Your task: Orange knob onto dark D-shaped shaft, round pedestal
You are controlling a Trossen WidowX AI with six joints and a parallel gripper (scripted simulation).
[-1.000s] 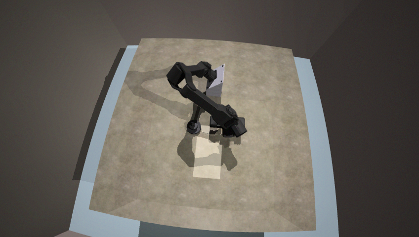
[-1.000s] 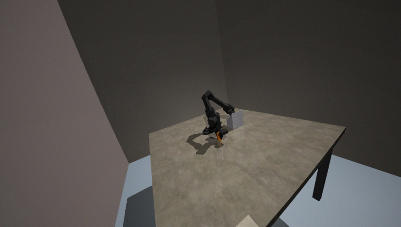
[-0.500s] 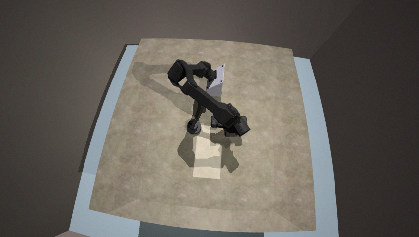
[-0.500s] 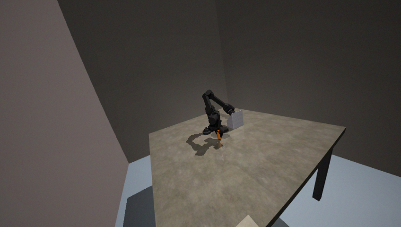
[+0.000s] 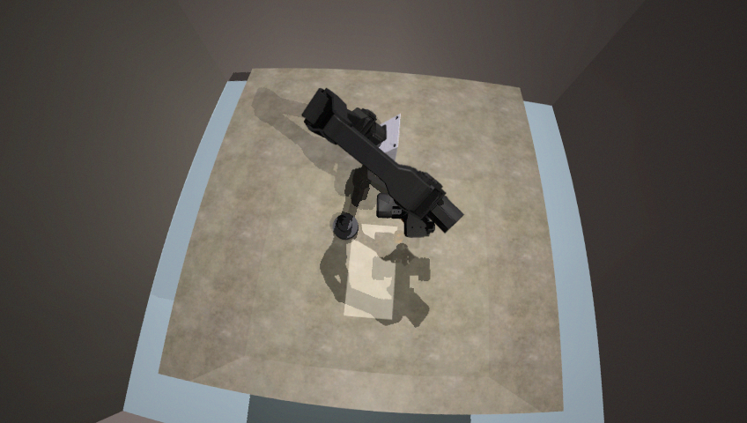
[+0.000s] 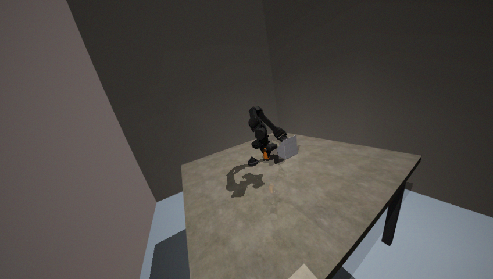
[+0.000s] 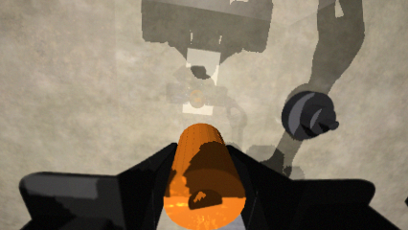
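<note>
The pedestal is 19 cm to the right of my gripper tip and 9 cm below it. Also, from my gripper tip: orange knob: 2 cm above.
</note>
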